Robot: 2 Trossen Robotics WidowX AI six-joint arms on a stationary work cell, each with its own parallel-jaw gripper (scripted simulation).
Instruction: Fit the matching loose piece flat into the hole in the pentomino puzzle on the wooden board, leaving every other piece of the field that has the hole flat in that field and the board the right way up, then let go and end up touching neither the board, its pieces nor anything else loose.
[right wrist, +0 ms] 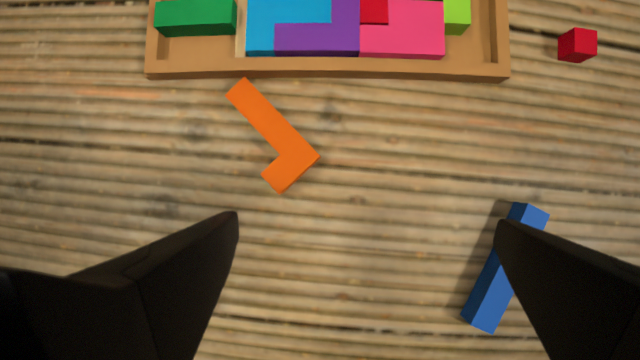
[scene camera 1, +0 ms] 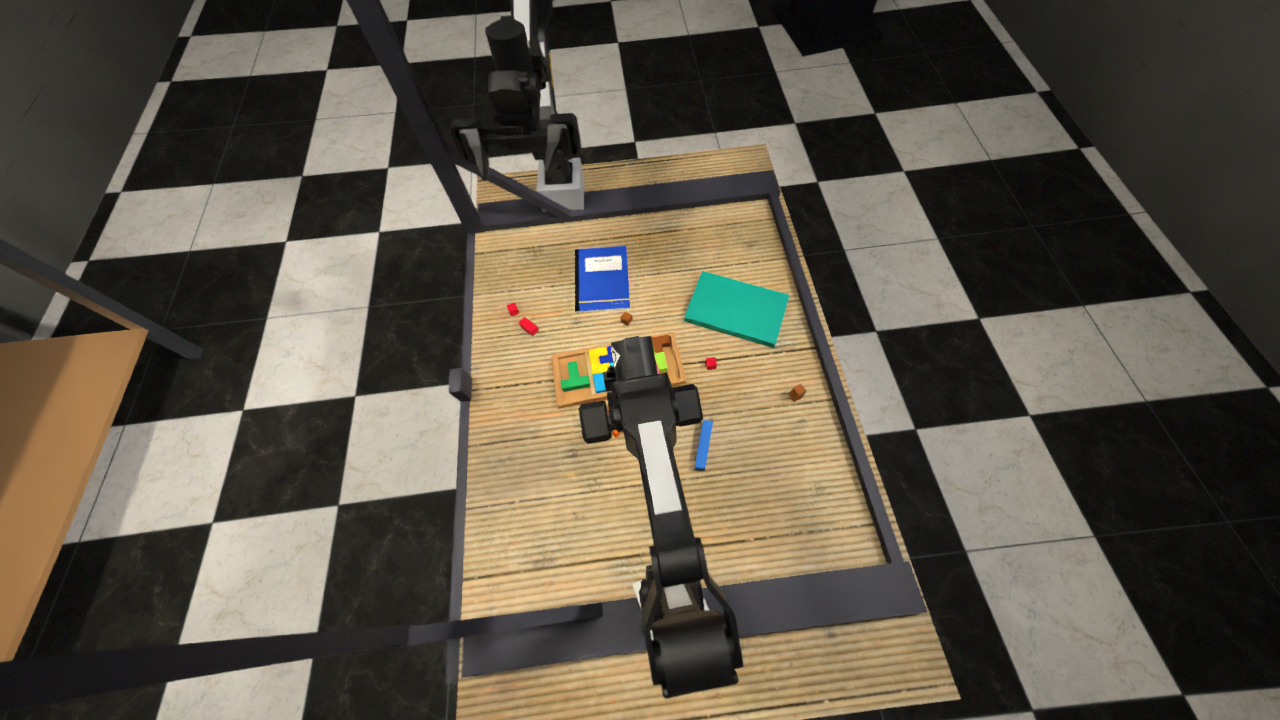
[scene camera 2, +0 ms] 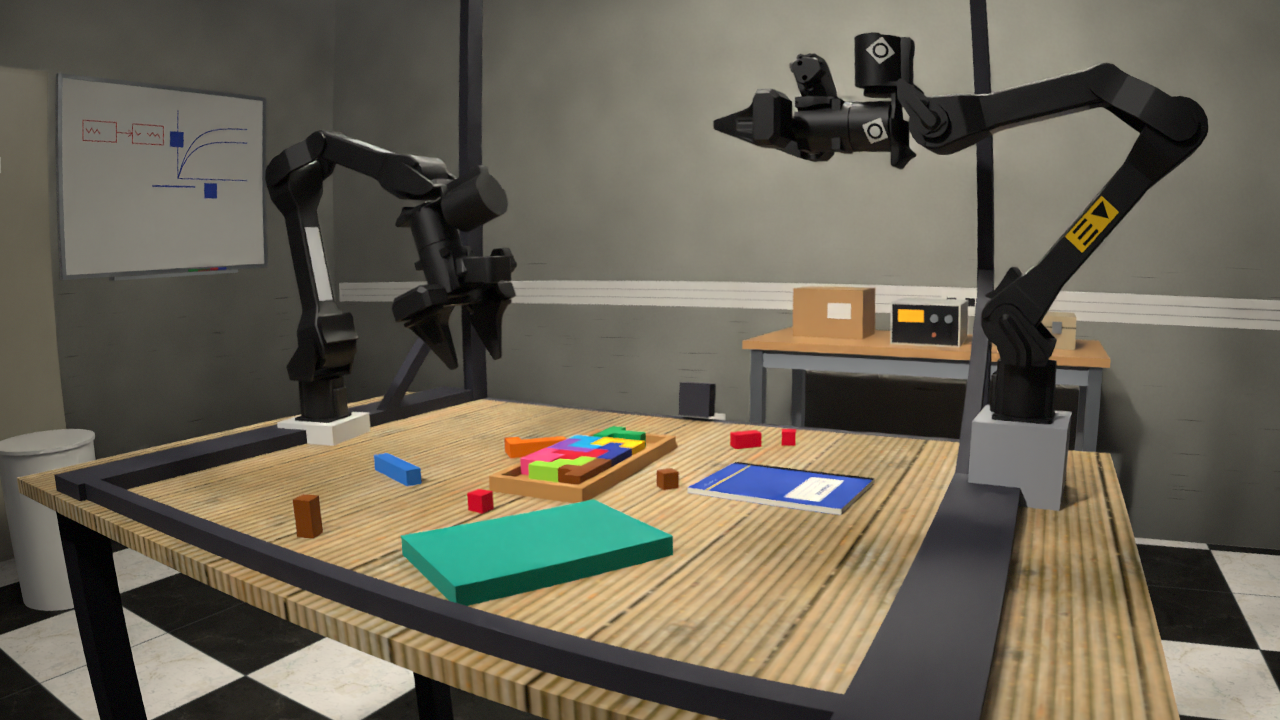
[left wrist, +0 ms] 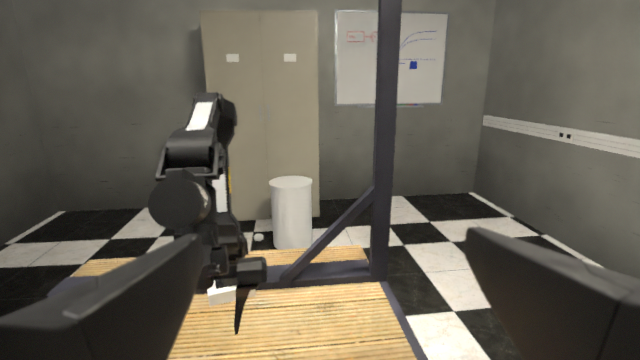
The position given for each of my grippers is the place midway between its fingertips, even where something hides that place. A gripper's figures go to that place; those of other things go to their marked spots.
Labels:
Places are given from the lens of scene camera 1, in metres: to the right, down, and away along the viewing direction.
my left gripper [scene camera 1: 514, 176]: -0.18, -0.27, 0.72
my right gripper [scene camera 1: 638, 414]: 0.00, 0.09, 0.84

